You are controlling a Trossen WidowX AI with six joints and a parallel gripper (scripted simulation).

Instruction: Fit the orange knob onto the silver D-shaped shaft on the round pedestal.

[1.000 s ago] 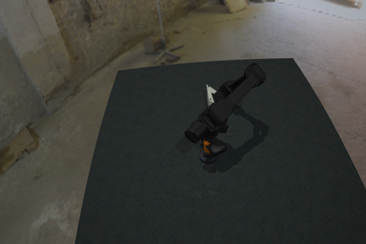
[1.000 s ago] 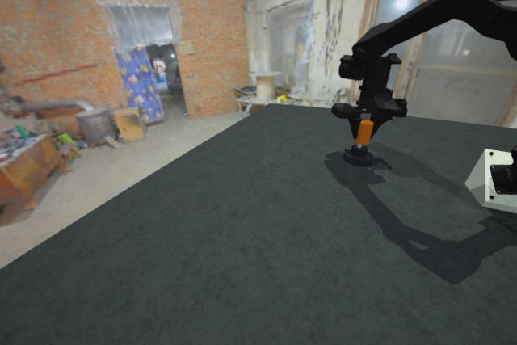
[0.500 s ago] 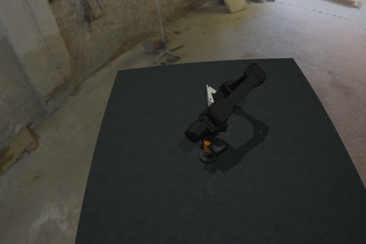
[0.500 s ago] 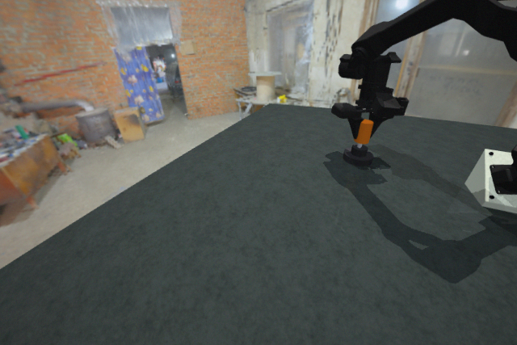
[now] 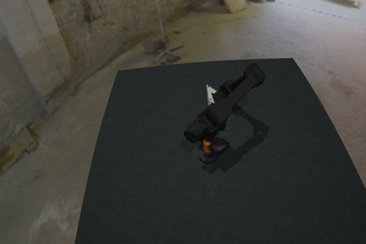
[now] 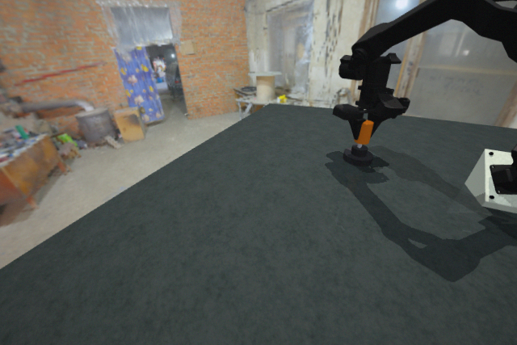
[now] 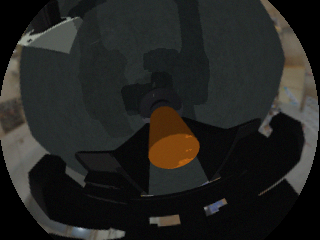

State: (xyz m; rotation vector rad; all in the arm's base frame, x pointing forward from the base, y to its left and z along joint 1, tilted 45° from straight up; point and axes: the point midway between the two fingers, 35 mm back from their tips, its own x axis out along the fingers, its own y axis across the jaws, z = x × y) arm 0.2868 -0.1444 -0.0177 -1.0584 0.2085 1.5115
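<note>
My gripper tip is 30 mm below the orange knob. Round my gripper tip: round pedestal: 40 mm below.
</note>
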